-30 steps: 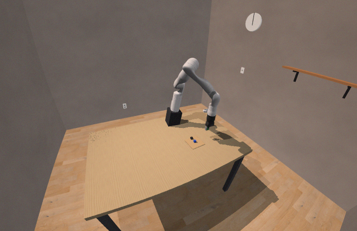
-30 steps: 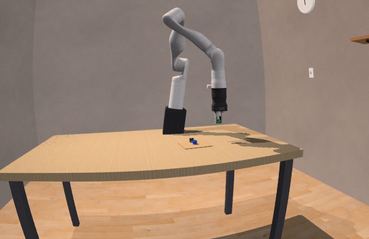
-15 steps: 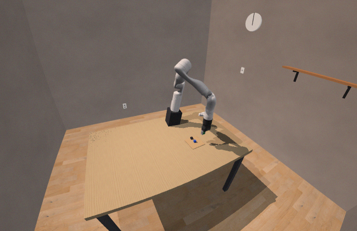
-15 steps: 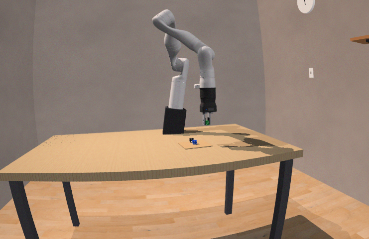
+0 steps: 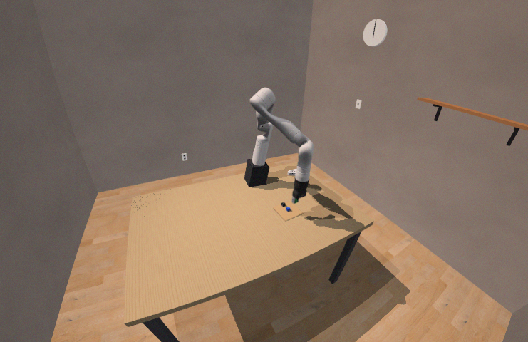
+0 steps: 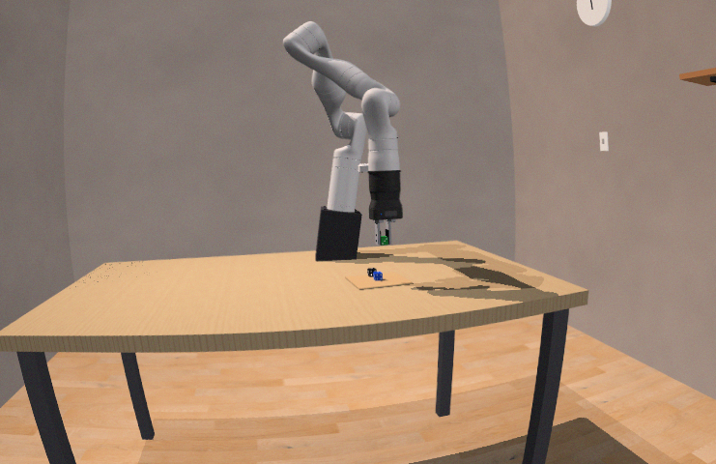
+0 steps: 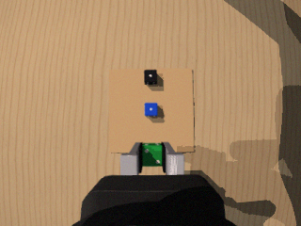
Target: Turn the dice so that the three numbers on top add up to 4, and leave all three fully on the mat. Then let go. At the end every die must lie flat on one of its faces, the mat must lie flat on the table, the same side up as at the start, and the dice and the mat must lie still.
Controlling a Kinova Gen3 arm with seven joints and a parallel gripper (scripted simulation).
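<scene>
Now: hand 5 cm past the blue die and 11 cm above it. Round my hand: black die: 10 cm behind, 11 cm below; then tan mat: 5 cm behind, 12 cm below; then green die: 1 cm below.
</scene>
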